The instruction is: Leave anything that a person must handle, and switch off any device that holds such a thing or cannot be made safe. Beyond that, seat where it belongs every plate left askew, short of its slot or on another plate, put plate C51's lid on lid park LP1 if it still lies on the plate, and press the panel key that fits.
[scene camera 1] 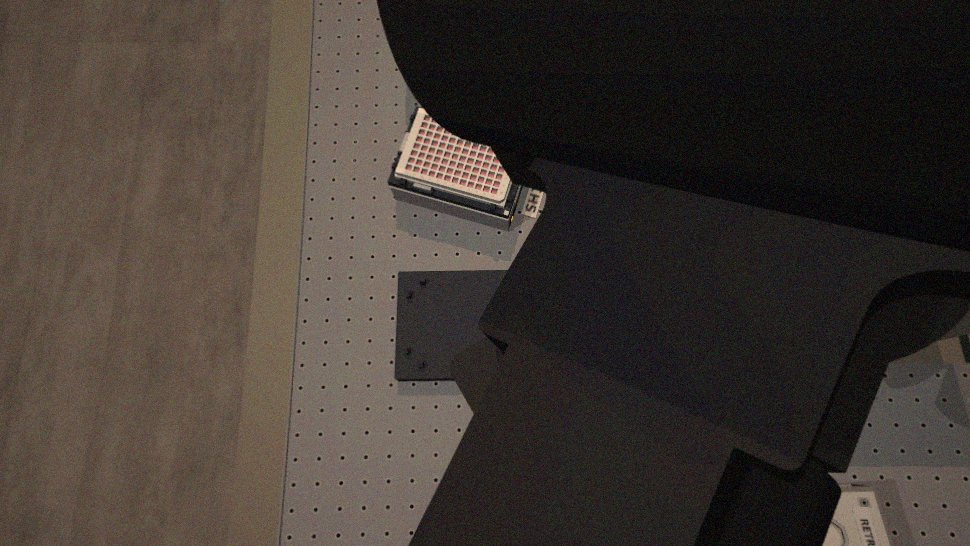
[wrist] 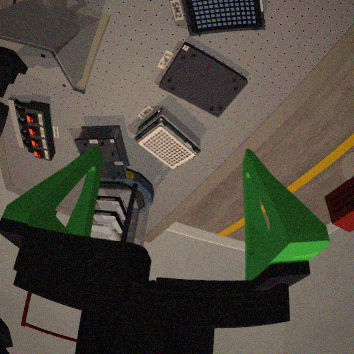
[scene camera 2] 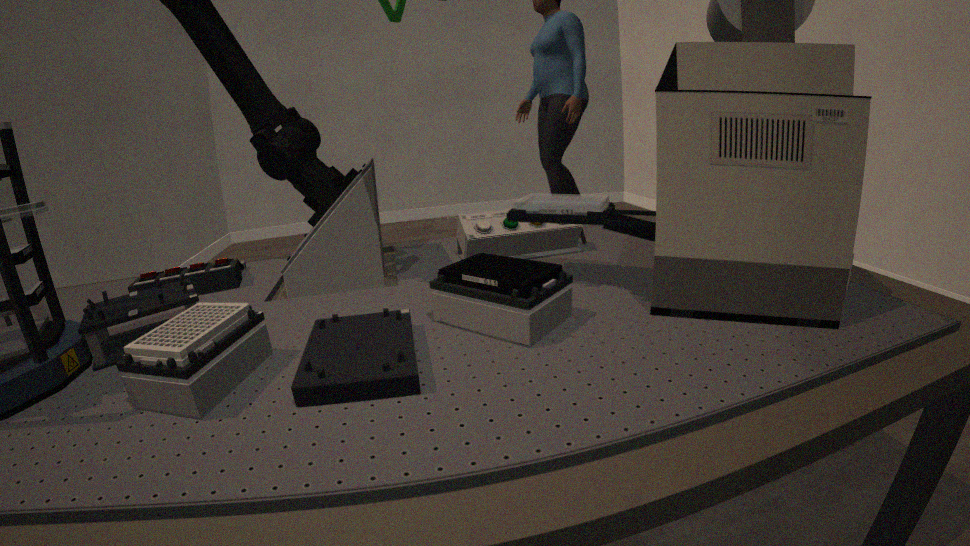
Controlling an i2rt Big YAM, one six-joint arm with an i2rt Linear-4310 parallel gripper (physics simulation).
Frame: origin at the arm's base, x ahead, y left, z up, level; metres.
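Seen in the pictures: gripper, fingertip midpoint: [wrist: 169, 152] [scene camera 2: 416, 11]; arm's base, origin of the base link: [wrist: 6, 55] [scene camera 2: 336, 199].
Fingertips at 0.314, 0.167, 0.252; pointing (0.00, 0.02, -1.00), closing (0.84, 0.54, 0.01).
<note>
Offsets run from my fingertips to a thing's middle, as dx, dy, dz. "*": to the spot under its first point.
My gripper [wrist: 169, 152] is open, with nothing between its green fingers, high above the bench. A white plate with red wells {+0.113, -0.275, -0.319} [scene camera 1: 454, 159] [scene camera 2: 190, 332] [wrist: 167, 146] lies on shaker SH1; whether it is fully seated I cannot tell. Lid park LP1 {+0.098, -0.094, -0.364} [scene camera 1: 441, 318] [scene camera 2: 359, 352] [wrist: 202, 80] bears no lid. A black plate with blue wells {+0.027, +0.076, -0.319} [wrist: 225, 12] is on SH2 {* +0.059, +0.039, -0.356} [scene camera 2: 475, 315]. The panel {-0.265, +0.168, -0.339} [scene camera 2: 515, 244] [scene camera 1: 851, 508] has a white key {-0.233, +0.097, -0.317} [scene camera 2: 482, 227], a green key {-0.240, +0.146, -0.317} [scene camera 2: 510, 223] and an amber one partly hidden. Plate C51 cannot be identified by its label.
The arm hides much of scene camera 1's view. A rack tower [scene camera 2: 23, 217] [wrist: 131, 215] holding plates, a dark nest block {-0.022, -0.431, -0.343} [wrist: 102, 145] and a lit red switch strip {* -0.241, -0.447, -0.331} [wrist: 37, 132] [scene camera 2: 186, 276] stand near SH1. A large white device {* +0.138, +0.365, -0.232} [scene camera 2: 760, 203] stands right. A person [scene camera 2: 560, 61] stands behind the bench.
</note>
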